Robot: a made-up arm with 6 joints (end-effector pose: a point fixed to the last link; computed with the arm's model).
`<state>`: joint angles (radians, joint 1 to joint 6).
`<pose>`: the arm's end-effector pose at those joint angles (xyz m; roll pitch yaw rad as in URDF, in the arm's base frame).
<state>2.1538 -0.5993 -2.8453 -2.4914 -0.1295 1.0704</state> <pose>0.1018 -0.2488 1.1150 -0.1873 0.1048 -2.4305</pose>
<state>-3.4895 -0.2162 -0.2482 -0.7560 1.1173 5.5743</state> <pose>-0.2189 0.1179 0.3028 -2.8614 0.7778 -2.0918</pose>
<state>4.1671 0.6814 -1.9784 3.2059 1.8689 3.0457</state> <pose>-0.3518 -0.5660 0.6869 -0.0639 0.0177 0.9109</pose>
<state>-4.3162 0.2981 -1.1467 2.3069 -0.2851 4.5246</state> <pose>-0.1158 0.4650 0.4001 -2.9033 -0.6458 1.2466</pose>
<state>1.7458 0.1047 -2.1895 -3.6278 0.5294 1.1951</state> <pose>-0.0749 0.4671 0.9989 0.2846 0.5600 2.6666</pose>
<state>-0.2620 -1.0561 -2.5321 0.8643 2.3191 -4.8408</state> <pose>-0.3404 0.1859 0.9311 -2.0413 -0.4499 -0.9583</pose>
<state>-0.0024 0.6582 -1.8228 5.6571 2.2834 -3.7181</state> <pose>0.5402 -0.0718 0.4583 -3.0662 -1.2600 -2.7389</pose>
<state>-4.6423 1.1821 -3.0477 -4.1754 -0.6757 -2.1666</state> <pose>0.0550 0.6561 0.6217 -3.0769 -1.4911 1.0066</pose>
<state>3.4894 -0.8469 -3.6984 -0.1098 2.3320 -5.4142</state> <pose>0.4852 0.1899 0.7450 -0.8506 -0.4464 1.4577</pose>
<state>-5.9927 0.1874 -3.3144 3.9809 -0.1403 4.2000</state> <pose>0.0623 0.0861 1.1440 -0.1363 -0.0639 -0.9483</pose>
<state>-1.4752 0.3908 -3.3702 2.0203 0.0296 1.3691</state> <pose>-0.0471 -0.1833 1.1332 0.0111 0.1513 -1.2244</pose>
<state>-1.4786 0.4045 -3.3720 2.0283 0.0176 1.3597</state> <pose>-0.0476 -0.1929 1.1297 0.0256 0.1651 -1.2287</pose>
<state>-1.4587 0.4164 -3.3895 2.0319 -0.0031 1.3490</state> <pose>-0.0453 -0.1950 1.1263 0.0433 0.1643 -1.2161</pose>
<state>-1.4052 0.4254 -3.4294 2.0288 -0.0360 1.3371</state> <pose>-0.0395 -0.1862 1.1228 0.0659 0.1425 -1.1784</pose>
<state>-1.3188 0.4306 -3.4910 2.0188 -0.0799 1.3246</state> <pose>-0.0331 -0.1664 1.1185 0.0939 0.0990 -1.1153</pose>
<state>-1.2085 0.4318 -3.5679 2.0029 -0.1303 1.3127</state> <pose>-0.0308 -0.1390 1.1119 0.1270 0.0386 -1.0324</pose>
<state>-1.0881 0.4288 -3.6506 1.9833 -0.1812 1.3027</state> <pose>-0.0360 -0.1093 1.1024 0.1630 -0.0316 -0.9396</pose>
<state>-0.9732 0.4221 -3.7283 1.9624 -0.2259 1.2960</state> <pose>-0.0481 -0.0832 1.0908 0.1974 -0.1025 -0.8493</pose>
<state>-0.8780 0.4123 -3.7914 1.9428 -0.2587 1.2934</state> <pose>-0.0637 -0.0635 1.0792 0.2246 -0.1661 -0.7734</pose>
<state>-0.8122 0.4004 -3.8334 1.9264 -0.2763 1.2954</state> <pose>-0.0782 -0.0501 1.0704 0.2399 -0.2160 -0.7201</pose>
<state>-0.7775 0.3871 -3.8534 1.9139 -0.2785 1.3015</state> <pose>-0.0894 -0.0409 1.0659 0.2414 -0.2504 -0.6913</pose>
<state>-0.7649 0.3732 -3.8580 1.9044 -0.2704 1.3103</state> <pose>-0.0973 -0.0335 1.0649 0.2330 -0.2732 -0.6798</pose>
